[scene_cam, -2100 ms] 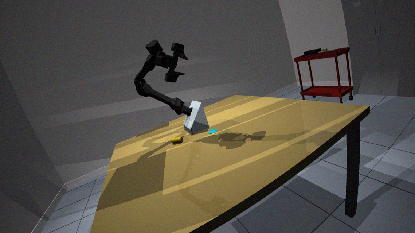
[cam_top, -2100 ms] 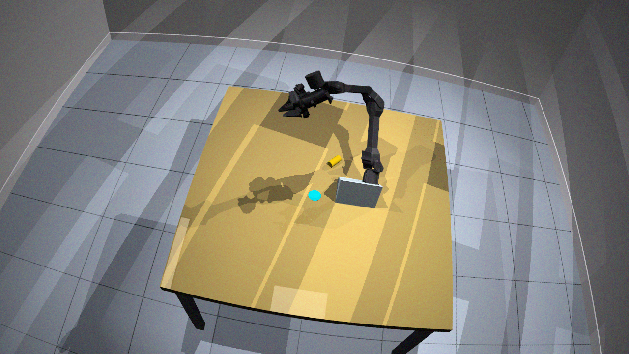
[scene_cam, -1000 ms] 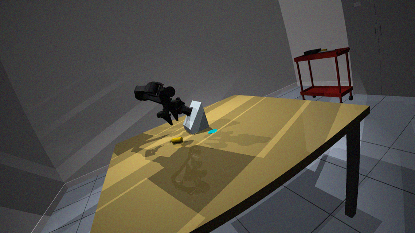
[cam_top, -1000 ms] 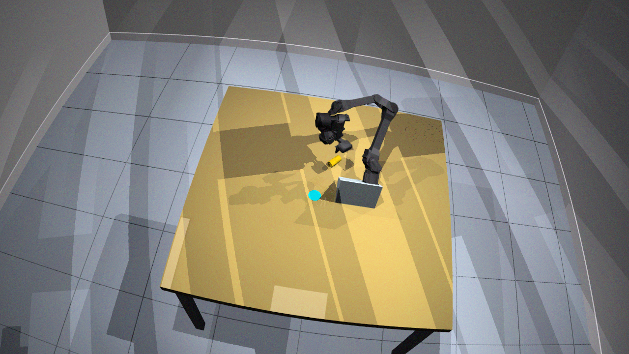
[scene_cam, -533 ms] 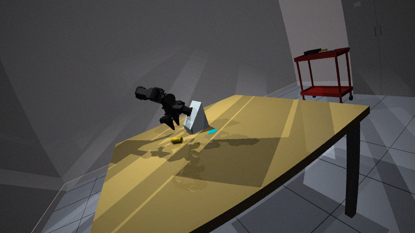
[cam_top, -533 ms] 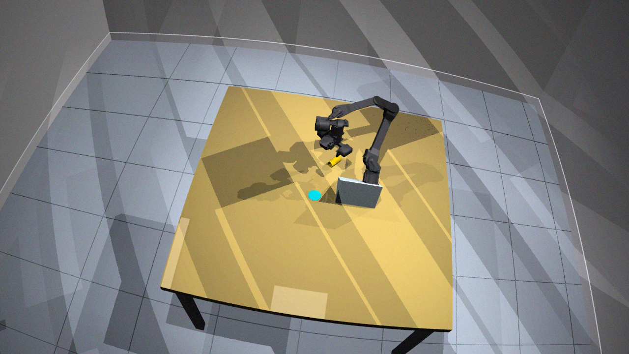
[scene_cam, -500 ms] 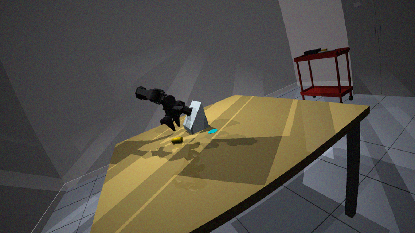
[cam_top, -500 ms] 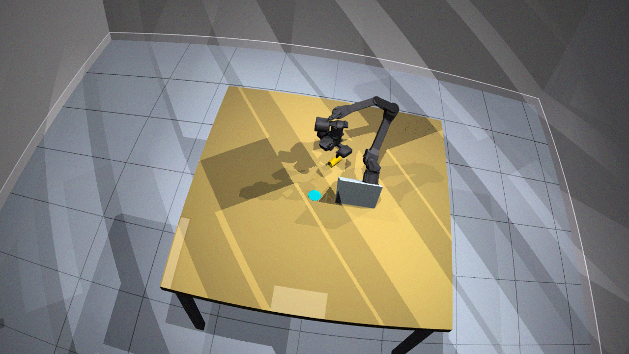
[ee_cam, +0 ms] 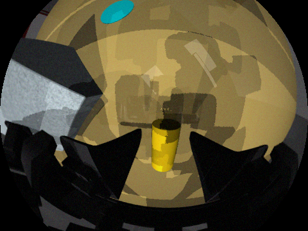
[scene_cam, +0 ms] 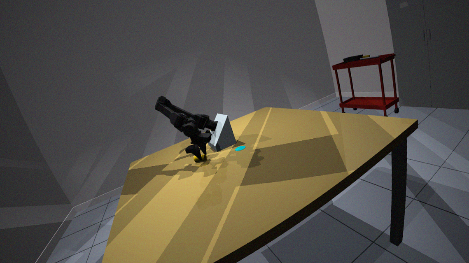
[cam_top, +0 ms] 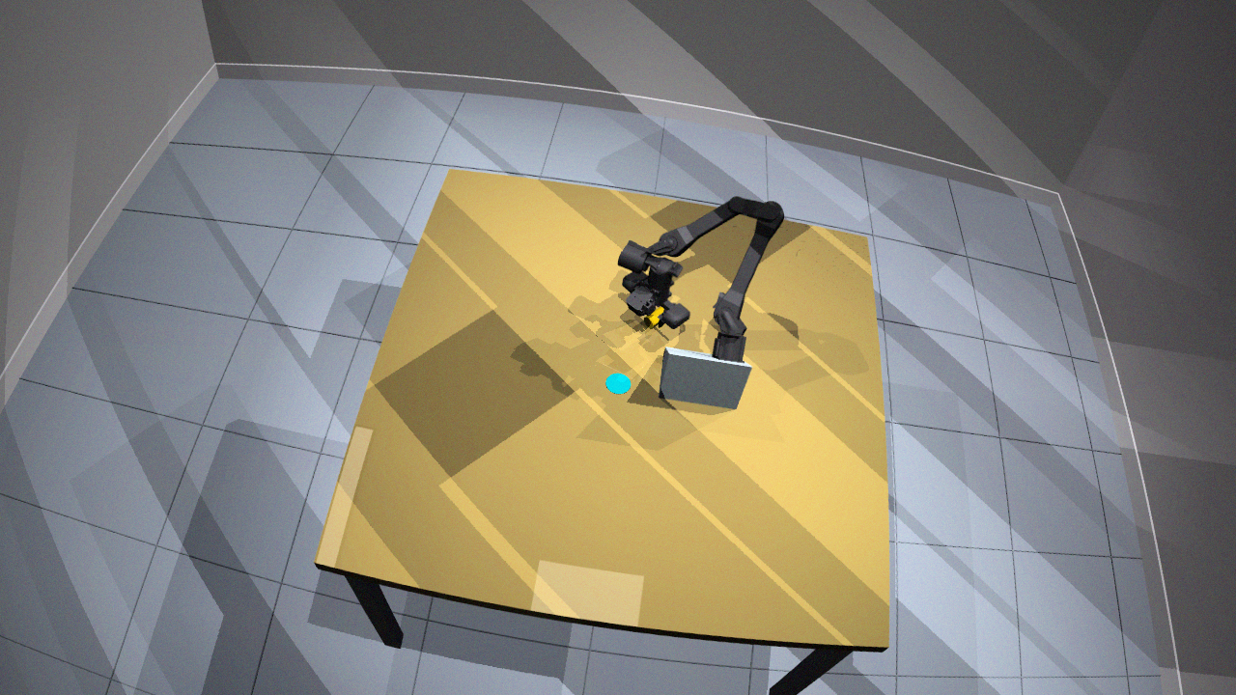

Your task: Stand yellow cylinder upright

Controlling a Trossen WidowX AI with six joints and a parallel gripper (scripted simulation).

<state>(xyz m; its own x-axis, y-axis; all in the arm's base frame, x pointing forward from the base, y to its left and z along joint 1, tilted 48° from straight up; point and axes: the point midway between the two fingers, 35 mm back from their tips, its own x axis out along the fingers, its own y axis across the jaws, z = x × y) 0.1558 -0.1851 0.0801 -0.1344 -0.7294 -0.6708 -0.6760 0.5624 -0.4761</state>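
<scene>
The cyan circle lies 19 cm to the left of my gripper tip, 8 cm ahead of it and 2 cm below it. Also, from my gripper tip: yellow cylinder (2 cm behind, 1 cm to the right).
</scene>
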